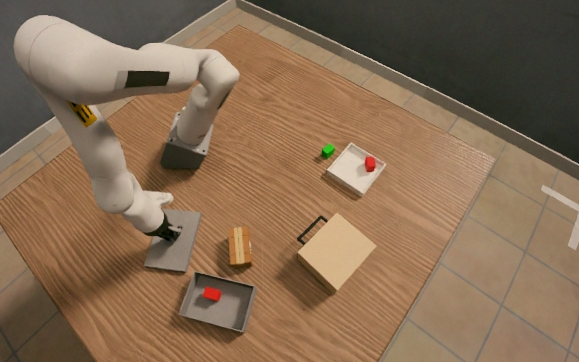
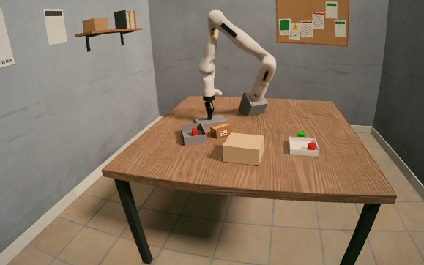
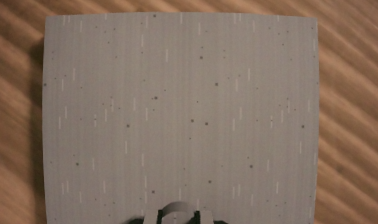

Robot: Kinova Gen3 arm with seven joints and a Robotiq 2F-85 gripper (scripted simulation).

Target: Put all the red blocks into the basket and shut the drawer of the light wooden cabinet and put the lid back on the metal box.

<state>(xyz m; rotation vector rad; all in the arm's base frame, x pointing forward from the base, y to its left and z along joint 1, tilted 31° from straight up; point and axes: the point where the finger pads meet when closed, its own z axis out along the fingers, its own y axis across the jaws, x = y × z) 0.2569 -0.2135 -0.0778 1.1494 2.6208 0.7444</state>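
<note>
Right now the grey lid is 30 mm below my hand. From my hand the other things lie so: grey metal box: 250 mm ahead, 30 mm to the left, 20 mm below; then blue block: 170 mm ahead, 140 mm to the left, 30 mm below; then brown cardboard box: 150 mm ahead, 160 mm to the left, 10 mm below.
</note>
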